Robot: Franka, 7 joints.
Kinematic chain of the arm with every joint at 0, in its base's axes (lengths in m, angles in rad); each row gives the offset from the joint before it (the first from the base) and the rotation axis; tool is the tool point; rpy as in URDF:
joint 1: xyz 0 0 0.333 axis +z
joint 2: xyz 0 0 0 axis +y
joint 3: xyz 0 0 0.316 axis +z
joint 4: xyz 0.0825 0 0 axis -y
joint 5: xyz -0.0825 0 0.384 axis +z
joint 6: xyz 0 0 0 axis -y
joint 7: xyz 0.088 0 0 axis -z
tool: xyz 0 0 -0.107 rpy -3.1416 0 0
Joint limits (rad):
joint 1: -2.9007..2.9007
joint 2: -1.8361..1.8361
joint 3: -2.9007..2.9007
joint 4: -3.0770..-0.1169
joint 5: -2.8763..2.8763
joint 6: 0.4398..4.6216
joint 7: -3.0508..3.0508
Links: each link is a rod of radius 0.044 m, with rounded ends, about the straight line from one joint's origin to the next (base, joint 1, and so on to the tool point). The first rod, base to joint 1, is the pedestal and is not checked.
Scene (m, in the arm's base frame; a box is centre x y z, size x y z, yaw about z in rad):
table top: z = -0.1
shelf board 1: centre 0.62 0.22 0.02 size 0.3 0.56 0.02 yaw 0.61
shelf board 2: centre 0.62 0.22 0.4 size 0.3 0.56 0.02 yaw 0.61
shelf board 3: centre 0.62 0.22 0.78 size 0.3 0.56 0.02 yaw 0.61
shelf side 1: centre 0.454 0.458 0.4 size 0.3 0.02 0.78 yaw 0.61
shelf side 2: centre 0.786 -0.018 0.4 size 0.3 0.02 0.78 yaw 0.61
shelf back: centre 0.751 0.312 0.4 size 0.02 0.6 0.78 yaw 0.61
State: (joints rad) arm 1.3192 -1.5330 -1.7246 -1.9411 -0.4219 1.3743 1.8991
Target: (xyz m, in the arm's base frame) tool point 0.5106 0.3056 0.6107
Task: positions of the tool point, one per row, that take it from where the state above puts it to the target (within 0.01 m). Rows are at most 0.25 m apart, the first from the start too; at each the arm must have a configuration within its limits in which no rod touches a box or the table.
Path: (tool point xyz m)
1: 0.4826 -0.1046 0.3627
2: 0.4470 0.0526 0.4997
3: 0.3280 0.1779 0.6107
4: 0.4270 0.2491 0.6079
5: 0.5106 0.3056 0.6107

